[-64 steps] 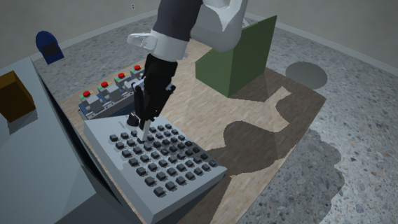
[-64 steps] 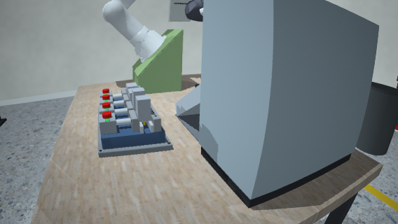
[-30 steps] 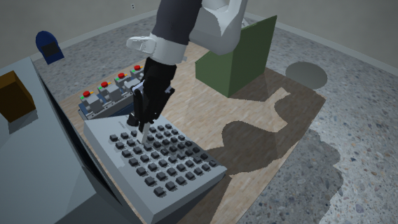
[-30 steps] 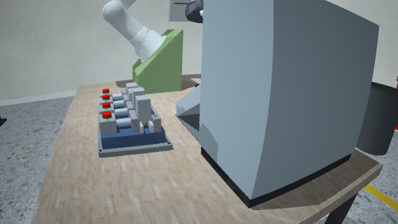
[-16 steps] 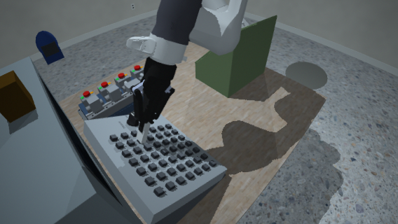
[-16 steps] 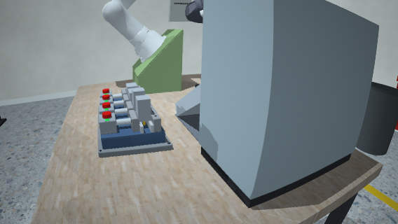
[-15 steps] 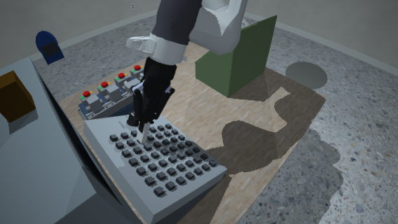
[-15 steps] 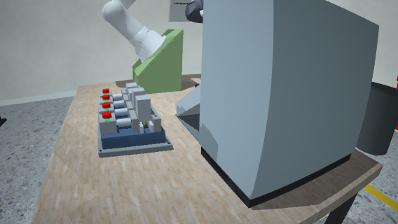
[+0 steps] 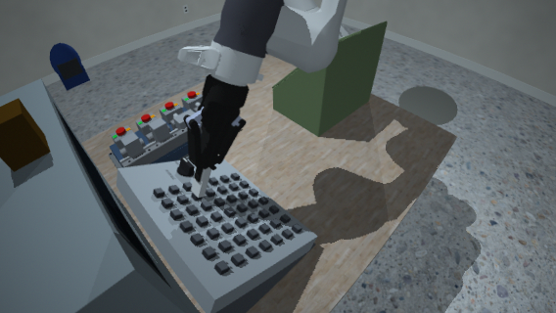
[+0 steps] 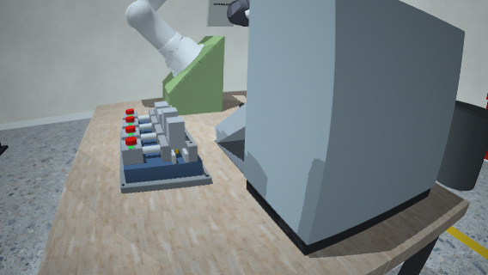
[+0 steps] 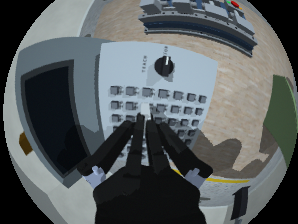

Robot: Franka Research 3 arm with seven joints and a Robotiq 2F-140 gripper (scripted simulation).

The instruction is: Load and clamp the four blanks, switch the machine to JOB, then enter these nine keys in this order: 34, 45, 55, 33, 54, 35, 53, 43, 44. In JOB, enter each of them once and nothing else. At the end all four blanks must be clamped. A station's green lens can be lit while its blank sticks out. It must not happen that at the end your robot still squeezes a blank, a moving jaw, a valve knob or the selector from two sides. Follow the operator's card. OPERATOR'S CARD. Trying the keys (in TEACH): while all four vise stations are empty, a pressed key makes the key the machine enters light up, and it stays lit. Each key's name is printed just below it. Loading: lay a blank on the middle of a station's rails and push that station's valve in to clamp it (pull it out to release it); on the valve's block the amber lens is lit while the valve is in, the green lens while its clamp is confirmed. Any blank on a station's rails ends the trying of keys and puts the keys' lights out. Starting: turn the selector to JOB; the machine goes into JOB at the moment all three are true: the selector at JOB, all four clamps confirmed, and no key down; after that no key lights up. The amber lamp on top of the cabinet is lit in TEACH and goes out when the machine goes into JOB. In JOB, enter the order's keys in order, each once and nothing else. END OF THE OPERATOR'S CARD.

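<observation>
Now: the key 10 cm to the left of my hand, 5 cm below it and 1 cm behind it. Also, from my hand: grey keypad (9 cm below, 2 cm to the left, 2 cm ahead); black selector knob (10 cm to the right, 4 cm below, 2 cm behind).
</observation>
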